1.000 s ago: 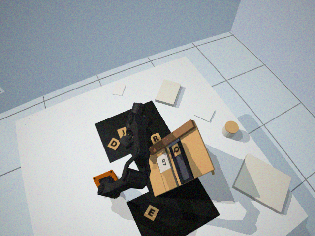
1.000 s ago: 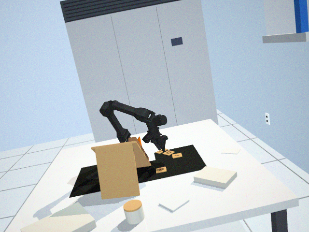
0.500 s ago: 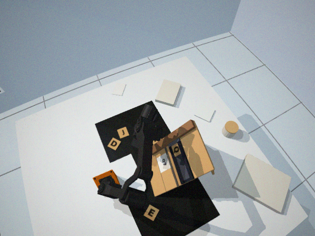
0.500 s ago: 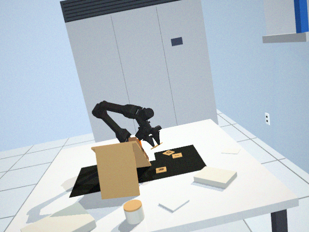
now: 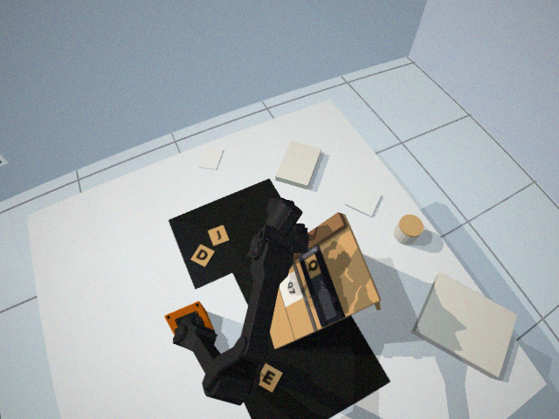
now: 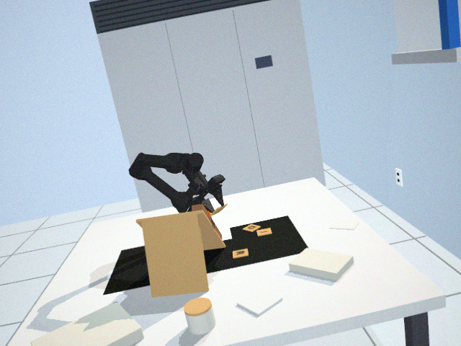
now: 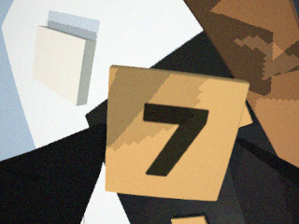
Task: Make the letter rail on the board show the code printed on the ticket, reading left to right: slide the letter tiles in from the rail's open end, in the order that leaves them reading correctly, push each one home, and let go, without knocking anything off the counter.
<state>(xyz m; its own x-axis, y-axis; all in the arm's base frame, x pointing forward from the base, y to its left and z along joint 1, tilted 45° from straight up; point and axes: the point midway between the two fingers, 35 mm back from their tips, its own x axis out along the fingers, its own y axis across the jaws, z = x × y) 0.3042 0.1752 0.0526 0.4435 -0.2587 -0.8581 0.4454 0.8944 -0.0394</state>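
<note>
The white ticket is 30 mm behind my gripper tip, 120 mm to the right of it and 100 mm below it. The rest, counted from my gripper tip: pale box: 420 mm ahead, 430 mm to the right, 170 mm below; lidded jar: 420 mm ahead, 90 mm to the right, 160 mm below; black mat: 120 mm behind, 90 mm to the right, 190 mm below.
</note>
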